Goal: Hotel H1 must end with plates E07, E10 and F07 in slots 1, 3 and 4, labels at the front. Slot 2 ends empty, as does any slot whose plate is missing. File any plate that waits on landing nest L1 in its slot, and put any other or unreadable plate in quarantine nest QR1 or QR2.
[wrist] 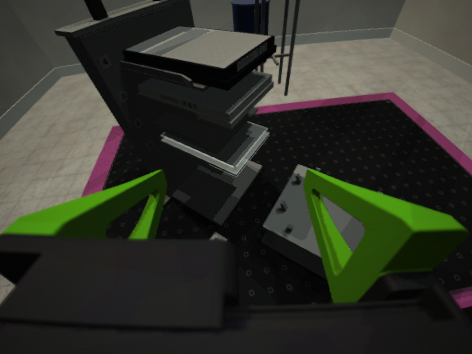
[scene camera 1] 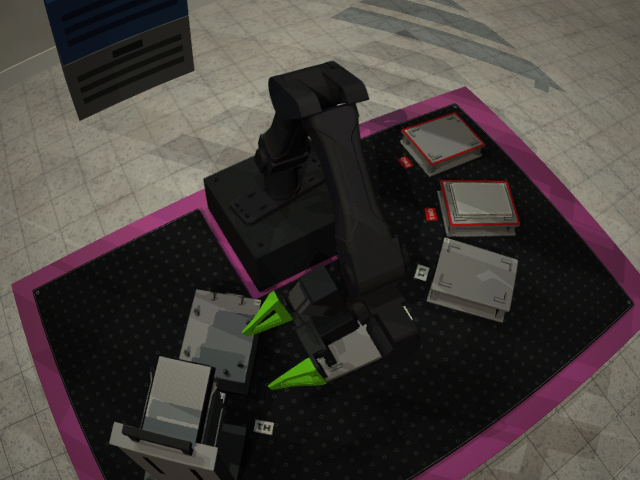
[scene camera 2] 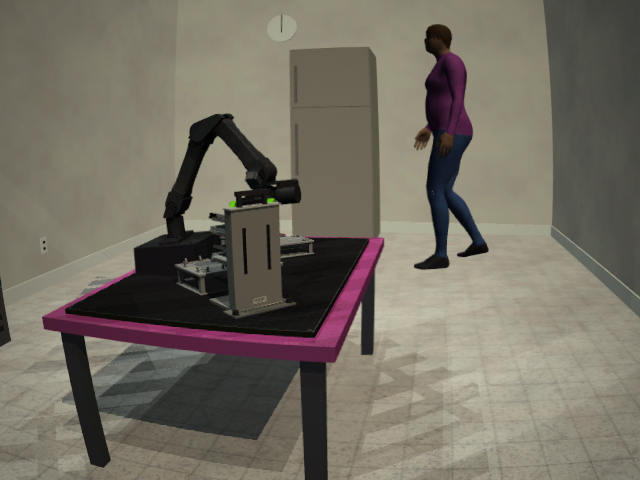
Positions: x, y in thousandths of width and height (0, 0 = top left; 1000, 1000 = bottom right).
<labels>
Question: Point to a clear plate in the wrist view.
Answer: At 493, 451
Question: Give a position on an N6 nest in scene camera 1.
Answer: At 555, 730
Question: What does my gripper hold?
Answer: Nothing.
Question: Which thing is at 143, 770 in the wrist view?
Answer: My gripper.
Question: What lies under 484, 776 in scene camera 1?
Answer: My gripper.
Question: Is my gripper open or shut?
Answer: Open.
</labels>
